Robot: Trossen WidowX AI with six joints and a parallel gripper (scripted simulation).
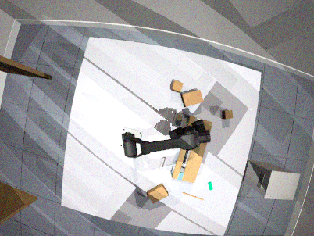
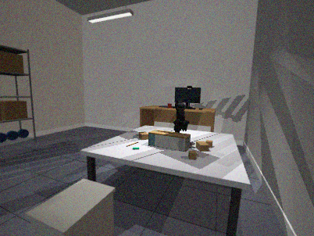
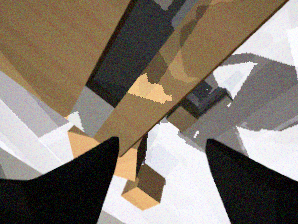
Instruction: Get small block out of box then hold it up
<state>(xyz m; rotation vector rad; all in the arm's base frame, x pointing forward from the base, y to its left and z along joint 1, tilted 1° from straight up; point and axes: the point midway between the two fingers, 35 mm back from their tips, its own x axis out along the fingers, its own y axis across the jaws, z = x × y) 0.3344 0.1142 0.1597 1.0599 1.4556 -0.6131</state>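
Now: gripper tip 130 mm above the tan block, 50 mm to the right of it and 30 mm past it. From my gripper tip the other things lie so: thin stick 490 mm to the right, 140 mm below, 140 mm ahead; green piece 400 mm to the right, 250 mm ahead, 140 mm below.
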